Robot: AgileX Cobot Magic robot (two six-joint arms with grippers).
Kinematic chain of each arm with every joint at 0, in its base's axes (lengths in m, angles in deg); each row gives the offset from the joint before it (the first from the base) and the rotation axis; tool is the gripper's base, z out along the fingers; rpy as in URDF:
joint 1: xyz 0 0 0.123 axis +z
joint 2: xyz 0 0 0 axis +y
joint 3: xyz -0.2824 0 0.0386 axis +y
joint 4: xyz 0.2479 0 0.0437 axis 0.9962 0 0.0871
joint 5: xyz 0 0 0 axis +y
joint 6: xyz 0.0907 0 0.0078 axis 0.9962 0 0.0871
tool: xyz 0 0 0 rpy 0 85 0
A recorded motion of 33 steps. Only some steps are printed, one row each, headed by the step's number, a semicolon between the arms.
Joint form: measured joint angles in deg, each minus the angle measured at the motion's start. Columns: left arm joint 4, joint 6, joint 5, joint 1, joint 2, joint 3; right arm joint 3, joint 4, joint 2, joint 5, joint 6, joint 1.
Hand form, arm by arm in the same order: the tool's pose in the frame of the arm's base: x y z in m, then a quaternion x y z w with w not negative. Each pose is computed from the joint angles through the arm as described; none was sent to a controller.
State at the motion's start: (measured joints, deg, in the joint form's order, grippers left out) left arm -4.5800 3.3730 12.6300 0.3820 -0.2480 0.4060; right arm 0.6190 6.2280 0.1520 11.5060 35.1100 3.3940
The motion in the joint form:
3: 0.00 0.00 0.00 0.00 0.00 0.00; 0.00 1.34 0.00 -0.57 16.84 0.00
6: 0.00 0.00 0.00 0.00 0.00 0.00; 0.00 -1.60 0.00 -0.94 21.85 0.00
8: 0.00 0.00 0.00 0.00 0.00 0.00; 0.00 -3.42 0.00 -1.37 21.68 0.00
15: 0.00 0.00 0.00 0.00 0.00 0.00; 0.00 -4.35 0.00 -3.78 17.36 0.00
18: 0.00 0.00 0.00 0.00 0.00 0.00; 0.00 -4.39 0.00 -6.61 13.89 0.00
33: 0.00 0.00 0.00 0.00 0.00 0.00; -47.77 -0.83 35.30 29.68 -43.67 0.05
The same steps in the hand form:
3: 0.0556 -0.0012 0.1910 -0.00398 0.75325 -0.01068 0.65763; 0.0563 0.0056 0.1921 0.34315 0.66320 0.35434 0.56290
6: 0.0556 -0.0012 0.1910 -0.00398 0.75325 -0.01068 0.65763; 0.0564 0.0047 0.1926 0.35749 0.65353 0.36261 0.56001
8: 0.0556 -0.0012 0.1910 -0.00398 0.75325 -0.01068 0.65763; 0.0566 0.0041 0.1932 0.34698 0.65648 0.35242 0.56959
15: 0.0556 -0.0012 0.1910 -0.00398 0.75325 -0.01068 0.65763; 0.0569 0.0038 0.1970 0.31185 0.65820 0.33215 0.59933
18: 0.0556 -0.0012 0.1910 -0.00398 0.75325 -0.01068 0.65763; 0.0571 0.0036 0.2015 0.28521 0.65151 0.32123 0.62530
33: 0.0556 -0.0012 0.1910 -0.00398 0.75325 -0.01068 0.65763; 0.1084 0.0122 0.3737 -0.07488 0.83680 0.02109 0.54195

